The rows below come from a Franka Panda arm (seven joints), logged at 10 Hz.
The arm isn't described. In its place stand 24 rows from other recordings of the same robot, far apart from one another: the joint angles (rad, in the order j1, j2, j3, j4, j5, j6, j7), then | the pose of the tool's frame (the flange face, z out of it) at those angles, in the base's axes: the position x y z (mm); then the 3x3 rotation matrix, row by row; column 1 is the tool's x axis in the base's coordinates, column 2 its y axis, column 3 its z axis.
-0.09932, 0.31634, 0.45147, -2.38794, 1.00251, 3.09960, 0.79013 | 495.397 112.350 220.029; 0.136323 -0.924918 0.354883; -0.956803 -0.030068 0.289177; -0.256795 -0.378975 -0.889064
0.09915, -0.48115, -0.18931, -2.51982, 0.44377, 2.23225, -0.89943 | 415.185 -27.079 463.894; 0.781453 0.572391 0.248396; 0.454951 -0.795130 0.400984; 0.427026 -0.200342 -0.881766
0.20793, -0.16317, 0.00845, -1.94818, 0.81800, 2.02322, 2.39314 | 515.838 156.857 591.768; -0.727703 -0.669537 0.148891; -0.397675 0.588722 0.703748; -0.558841 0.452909 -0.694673
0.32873, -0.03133, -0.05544, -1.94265, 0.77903, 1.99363, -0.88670 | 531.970 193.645 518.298; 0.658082 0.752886 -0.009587; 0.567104 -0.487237 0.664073; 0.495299 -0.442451 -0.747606
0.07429, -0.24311, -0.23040, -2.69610, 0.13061, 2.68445, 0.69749 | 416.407 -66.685 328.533; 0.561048 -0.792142 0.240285; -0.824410 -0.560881 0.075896; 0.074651 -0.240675 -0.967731
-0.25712, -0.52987, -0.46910, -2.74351, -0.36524, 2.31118, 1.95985 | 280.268 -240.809 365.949; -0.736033 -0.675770 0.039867; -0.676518 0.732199 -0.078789; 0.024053 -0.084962 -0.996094
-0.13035, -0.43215, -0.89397, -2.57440, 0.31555, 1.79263, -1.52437 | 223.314 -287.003 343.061; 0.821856 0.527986 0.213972; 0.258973 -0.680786 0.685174; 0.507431 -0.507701 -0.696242
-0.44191, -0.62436, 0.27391, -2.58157, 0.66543, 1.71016, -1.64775 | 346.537 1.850 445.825; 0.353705 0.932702 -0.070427; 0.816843 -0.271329 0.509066; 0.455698 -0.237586 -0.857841
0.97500, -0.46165, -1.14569, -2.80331, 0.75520, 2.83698, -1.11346 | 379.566 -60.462 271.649; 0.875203 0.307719 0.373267; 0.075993 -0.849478 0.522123; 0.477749 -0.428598 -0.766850
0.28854, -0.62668, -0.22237, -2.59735, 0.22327, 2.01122, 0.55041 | 359.907 35.686 458.240; 0.858910 -0.512120 0.002653; -0.484642 -0.811129 0.327402; -0.165517 -0.282495 -0.944881
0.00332, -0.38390, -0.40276, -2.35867, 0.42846, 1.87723, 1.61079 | 402.354 -144.288 464.291; -0.504296 -0.856682 0.108540; -0.704291 0.480769 0.522337; -0.499659 0.186969 -0.845803
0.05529, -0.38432, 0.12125, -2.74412, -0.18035, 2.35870, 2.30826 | 370.249 60.402 334.699; -0.429446 -0.902488 0.033038; -0.892488 0.418530 -0.168217; 0.137986 -0.101726 -0.985196
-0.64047, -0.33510, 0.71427, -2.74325, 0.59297, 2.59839, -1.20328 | 395.961 1.516 309.990; 0.698029 0.693512 0.178314; 0.690708 -0.717783 0.087806; 0.188885 0.061872 -0.980048
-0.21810, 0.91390, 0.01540, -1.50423, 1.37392, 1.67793, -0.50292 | 673.637 -43.060 141.937; 0.925551 -0.355903 0.129183; -0.189472 -0.139977 0.971857; -0.327804 -0.923980 -0.196990
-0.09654, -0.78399, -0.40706, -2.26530, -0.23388, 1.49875, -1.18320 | 248.570 -215.898 597.474; 0.710908 0.703265 -0.005264; 0.702372 -0.709584 0.056250; 0.035823 -0.043685 -0.998403
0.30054, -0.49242, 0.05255, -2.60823, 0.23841, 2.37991, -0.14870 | 381.532 143.331 441.529; 0.911388 0.355630 0.207121; 0.309942 -0.924217 0.223065; 0.270753 -0.139103 -0.952546
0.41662, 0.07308, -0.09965, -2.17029, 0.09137, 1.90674, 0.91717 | 477.766 163.813 337.742; 0.754914 -0.563266 -0.335911; -0.605438 -0.795441 -0.026817; -0.252092 0.223617 -0.941512
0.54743, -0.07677, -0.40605, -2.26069, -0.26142, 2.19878, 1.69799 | 506.566 61.711 392.722; 0.162816 -0.985398 0.049824; -0.970097 -0.169092 -0.174124; 0.180006 -0.019984 -0.983462
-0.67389, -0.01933, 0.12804, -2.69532, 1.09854, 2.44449, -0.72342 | 328.767 -198.757 220.352; 0.725054 -0.582866 0.366829; -0.687046 -0.575368 0.443757; -0.047589 -0.573776 -0.817629
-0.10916, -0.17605, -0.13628, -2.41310, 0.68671, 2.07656, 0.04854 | 449.842 -79.424 375.515; 0.790881 -0.603590 0.100928; -0.544374 -0.618545 0.566620; -0.279578 -0.503072 -0.817775
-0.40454, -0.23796, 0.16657, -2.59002, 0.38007, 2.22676, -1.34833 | 402.618 -87.833 330.377; 0.661453 0.749604 -0.023959; 0.726190 -0.632155 0.270238; 0.187426 -0.196148 -0.962495
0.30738, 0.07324, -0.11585, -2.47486, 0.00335, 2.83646, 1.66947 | 494.229 95.467 292.614; 0.094305 -0.955069 0.280979; -0.995311 -0.084351 0.047339; -0.021511 -0.284126 -0.958546
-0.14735, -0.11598, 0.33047, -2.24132, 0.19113, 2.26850, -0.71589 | 508.496 101.633 427.933; 0.695100 0.708486 0.122000; 0.695957 -0.705686 0.132860; 0.180223 -0.007444 -0.983598
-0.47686, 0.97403, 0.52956, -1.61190, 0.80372, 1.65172, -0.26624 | 611.016 74.061 135.058; 0.811391 -0.450502 -0.372416; 0.255640 -0.299463 0.919222; -0.525636 -0.841053 -0.127815
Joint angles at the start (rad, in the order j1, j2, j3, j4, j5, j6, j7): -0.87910, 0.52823, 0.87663, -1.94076, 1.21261, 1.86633, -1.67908
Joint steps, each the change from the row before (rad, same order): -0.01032, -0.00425, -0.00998, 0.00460, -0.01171, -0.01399, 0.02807; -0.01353, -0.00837, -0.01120, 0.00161, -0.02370, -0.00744, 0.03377; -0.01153, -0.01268, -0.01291, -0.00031, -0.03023, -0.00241, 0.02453; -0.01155, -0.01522, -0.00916, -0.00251, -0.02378, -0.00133, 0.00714; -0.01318, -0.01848, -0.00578, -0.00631, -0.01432, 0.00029, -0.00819
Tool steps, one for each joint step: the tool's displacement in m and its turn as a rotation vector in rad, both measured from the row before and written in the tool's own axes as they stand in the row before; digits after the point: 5 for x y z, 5 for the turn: 0.00073, 0.00055, -0.01084, -0.00614, -0.00401, 0.02258; -0.00080, 0.00051, -0.01350, -0.01660, -0.01694, 0.02608; -0.00158, 0.00020, -0.01340, -0.02317, -0.02675, 0.01527; -0.00094, -0.00095, -0.01134, -0.02205, -0.02304, -0.00111; -0.00058, -0.00204, -0.01016, -0.02240, -0.01648, -0.01355
